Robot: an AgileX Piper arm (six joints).
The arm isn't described. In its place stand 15 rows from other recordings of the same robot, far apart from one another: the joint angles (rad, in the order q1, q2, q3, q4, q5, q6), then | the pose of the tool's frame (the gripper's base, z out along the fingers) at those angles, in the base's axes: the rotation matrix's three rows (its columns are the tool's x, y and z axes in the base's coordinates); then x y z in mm.
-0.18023 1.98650 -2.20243 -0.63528 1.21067 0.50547 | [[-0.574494, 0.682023, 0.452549], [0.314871, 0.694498, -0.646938], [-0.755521, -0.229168, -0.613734]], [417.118, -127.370, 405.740]
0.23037 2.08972 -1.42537 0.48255 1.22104 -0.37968 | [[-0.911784, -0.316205, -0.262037], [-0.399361, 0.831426, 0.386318], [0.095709, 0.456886, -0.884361]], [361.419, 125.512, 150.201]
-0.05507 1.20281 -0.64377 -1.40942 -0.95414 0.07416 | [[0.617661, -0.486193, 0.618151], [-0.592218, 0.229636, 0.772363], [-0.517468, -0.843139, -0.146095]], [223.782, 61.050, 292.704]
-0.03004 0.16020 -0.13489 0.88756 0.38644 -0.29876 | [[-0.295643, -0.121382, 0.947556], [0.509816, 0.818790, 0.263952], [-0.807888, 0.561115, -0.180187]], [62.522, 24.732, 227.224]
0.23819 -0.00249 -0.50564 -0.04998 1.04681 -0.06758 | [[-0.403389, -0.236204, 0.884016], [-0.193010, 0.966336, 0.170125], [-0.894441, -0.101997, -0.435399]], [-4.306, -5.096, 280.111]
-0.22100 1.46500 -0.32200 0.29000 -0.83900 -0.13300 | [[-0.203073, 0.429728, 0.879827], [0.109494, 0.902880, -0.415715], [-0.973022, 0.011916, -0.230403]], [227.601, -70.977, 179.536]
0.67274 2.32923 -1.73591 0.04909 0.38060 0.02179 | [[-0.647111, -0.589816, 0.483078], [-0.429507, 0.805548, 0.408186], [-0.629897, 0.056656, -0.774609]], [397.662, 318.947, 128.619]
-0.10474 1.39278 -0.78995 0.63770 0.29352 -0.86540 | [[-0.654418, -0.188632, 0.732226], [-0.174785, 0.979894, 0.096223], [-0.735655, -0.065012, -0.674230]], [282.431, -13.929, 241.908]
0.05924 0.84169 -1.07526 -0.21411 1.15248 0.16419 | [[-0.724227, 0.129137, 0.677362], [0.031746, 0.987510, -0.154324], [-0.688831, -0.090262, -0.719281]], [133.204, -9.799, 393.803]
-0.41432 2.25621 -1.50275 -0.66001 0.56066 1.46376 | [[-0.132339, 0.961573, 0.240549], [0.855665, 0.233326, -0.461949], [-0.500324, 0.144696, -0.853662]], [405.773, -210.860, 101.803]
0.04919 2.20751 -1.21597 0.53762 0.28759 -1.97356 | [[0.000560, -0.919241, 0.393695], [-0.983840, 0.069985, 0.164809], [-0.179051, -0.387425, -0.904347]], [406.626, 33.252, 61.309]
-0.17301 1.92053 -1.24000 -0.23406 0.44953 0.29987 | [[-0.822678, 0.295936, 0.485411], [0.232875, 0.954331, -0.187139], [-0.518624, -0.040915, -0.854023]], [392.127, -77.837, 175.385]
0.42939 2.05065 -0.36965 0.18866 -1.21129 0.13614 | [[-0.390179, -0.187234, 0.901501], [0.039862, 0.974753, 0.219700], [-0.919876, 0.121658, -0.372865]], [246.457, 95.278, 70.561]
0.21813 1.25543 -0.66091 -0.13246 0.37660 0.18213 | [[-0.762680, -0.141351, 0.631141], [-0.108875, 0.989960, 0.090146], [-0.637546, 0.000037, -0.770412]], [232.163, 46.933, 230.737]
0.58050 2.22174 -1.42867 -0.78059 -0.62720 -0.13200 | [[0.472192, -0.715450, 0.514943], [-0.477588, 0.283362, 0.831634], [-0.740908, -0.638621, -0.207890]], [387.132, 298.857, 159.408]
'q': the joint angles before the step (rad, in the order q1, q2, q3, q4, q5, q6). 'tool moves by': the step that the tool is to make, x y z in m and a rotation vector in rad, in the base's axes. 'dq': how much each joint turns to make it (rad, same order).
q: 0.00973 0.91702 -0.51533 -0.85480 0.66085 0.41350
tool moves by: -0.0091 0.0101 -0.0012 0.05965 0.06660 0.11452
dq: 0.00006 -0.04800 -0.00015 0.24561 0.00001 -0.27868
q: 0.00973 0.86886 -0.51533 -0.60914 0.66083 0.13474
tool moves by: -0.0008 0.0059 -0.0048 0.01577 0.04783 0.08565
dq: -0.00027 0.00074 0.00623 0.11722 -0.01091 -0.15690
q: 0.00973 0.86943 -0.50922 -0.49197 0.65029 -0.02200
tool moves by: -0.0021 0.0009 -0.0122 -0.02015 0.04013 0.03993
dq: 0.00020 0.00870 0.03913 0.00295 -0.02178 -0.04170
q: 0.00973 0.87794 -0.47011 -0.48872 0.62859 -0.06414
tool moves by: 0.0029 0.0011 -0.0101 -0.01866 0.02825 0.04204
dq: 0.00042 0.03039 0.02500 -0.00826 -0.03929 -0.02830
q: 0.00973 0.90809 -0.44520 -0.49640 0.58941 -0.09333
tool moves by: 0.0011 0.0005 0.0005 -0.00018 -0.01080 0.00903
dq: 0.00017 0.00086 0.00005 -0.00113 -0.01417 -0.00286
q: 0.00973 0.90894 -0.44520 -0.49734 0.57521 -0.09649
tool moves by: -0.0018 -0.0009 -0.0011 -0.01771 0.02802 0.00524
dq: 0.00040 0.00006 -0.00004 -0.00033 0.02568 -0.02123
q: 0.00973 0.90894 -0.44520 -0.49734 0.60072 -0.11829
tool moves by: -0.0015 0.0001 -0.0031 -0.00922 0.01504 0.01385
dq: 0.00018 -0.00008 0.01050 0.00171 -0.00030 -0.01844
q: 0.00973 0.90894 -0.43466 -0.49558 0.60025 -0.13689
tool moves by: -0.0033 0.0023 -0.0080 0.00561 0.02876 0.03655
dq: 0.00018 -0.00014 0.02667 0.03995 -0.01446 -0.05872
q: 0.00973 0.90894 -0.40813 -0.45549 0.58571 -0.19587
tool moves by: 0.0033 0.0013 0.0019 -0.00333 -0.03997 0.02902
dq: -0.00008 -0.00018 0.00132 -0.00826 -0.04796 -0.00810
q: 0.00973 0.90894 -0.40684 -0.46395 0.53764 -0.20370
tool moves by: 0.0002 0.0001 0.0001 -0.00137 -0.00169 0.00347
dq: 0.00004 0.00010 0.00005 -0.00015 -0.00278 -0.00291
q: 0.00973 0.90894 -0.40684 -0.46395 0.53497 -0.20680
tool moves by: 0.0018 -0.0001 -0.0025 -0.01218 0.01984 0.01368
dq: -0.00023 0.01759 -0.00015 -0.00303 -0.00123 -0.01583
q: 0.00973 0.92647 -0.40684 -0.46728 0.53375 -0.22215
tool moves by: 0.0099 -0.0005 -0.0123 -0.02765 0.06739 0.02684
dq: -0.00039 0.08907 -0.00002 -0.03569 -0.02442 -0.00092
